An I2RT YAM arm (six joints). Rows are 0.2 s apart.
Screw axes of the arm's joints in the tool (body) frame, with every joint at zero. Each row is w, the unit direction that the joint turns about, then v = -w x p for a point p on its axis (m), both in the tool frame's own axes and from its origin. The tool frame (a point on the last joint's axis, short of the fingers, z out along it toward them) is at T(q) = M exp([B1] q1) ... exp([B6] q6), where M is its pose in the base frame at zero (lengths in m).
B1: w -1 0 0 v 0.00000 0.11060 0.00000
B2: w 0 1 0 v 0.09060 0.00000 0.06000
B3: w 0 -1 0 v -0.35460 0.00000 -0.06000
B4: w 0 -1 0 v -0.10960 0.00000 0.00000
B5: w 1 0 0 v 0.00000 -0.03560 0.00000
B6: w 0 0 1 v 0.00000 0.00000 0.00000
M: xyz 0.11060 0.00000 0.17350 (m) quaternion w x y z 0.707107 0 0.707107 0
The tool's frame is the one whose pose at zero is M.
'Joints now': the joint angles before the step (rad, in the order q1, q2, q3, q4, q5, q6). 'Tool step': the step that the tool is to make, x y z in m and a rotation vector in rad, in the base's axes. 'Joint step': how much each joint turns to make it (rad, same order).
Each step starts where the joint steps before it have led.
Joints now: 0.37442 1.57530 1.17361 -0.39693 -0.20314 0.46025
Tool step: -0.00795 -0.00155 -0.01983 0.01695 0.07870 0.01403
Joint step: -0.00001 0.00114 -0.06143 0.00000 -0.04235 0.02021
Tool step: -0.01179 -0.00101 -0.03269 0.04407 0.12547 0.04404
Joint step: 0.00038 0.01947 -0.09228 0.01677 -0.09536 0.01983
